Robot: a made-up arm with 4 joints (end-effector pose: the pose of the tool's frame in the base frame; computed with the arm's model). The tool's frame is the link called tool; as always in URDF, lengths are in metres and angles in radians. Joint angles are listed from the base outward.
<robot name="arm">
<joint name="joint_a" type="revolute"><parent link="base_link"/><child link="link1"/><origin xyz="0.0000 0.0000 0.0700"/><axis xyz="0 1 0"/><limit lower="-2.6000" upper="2.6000"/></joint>
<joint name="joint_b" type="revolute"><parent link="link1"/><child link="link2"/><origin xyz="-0.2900 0.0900 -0.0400"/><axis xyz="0 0 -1"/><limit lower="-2.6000" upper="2.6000"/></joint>
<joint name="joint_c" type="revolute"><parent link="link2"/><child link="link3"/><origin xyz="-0.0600 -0.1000 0.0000"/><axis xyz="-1 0 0"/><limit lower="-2.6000" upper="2.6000"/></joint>
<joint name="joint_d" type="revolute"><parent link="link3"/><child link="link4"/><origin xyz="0.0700 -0.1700 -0.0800"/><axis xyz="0 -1 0"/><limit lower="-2.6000" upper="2.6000"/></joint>
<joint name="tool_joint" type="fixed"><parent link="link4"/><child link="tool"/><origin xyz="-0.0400 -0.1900 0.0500"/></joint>
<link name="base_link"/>
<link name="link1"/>
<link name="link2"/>
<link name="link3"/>
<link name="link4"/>
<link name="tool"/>
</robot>
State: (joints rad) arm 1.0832 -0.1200 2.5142 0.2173
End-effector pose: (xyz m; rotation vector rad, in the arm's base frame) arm 0.0160 0.2521 0.4743 -1.9729 0.2052 1.5622
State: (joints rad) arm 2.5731 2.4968 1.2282 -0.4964
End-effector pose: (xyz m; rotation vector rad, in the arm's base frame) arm 0.5214 0.2802 0.0550 1.8103 -0.6629 0.5623
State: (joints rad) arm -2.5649 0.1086 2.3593 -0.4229
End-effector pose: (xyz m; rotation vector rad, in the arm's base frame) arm 0.1116 0.2325 -0.2728 -0.1386 -0.8547 -2.5412
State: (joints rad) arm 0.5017 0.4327 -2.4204 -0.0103
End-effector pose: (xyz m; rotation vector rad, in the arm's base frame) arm -0.3308 0.2748 -0.0400 2.2121 -0.2728 -0.7537
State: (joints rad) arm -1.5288 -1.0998 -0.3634 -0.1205
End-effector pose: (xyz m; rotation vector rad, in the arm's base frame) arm 0.1950 -0.1251 0.1420 -0.6077 -1.0488 1.0291
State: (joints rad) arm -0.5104 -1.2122 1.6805 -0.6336
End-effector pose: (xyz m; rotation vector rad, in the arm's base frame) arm -0.3444 0.0700 0.2434 -1.6886 -0.9134 -0.0275
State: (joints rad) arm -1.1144 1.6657 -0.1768 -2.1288
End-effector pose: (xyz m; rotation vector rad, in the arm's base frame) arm -0.1678 0.0586 -0.6682 1.6872 0.6178 0.2227
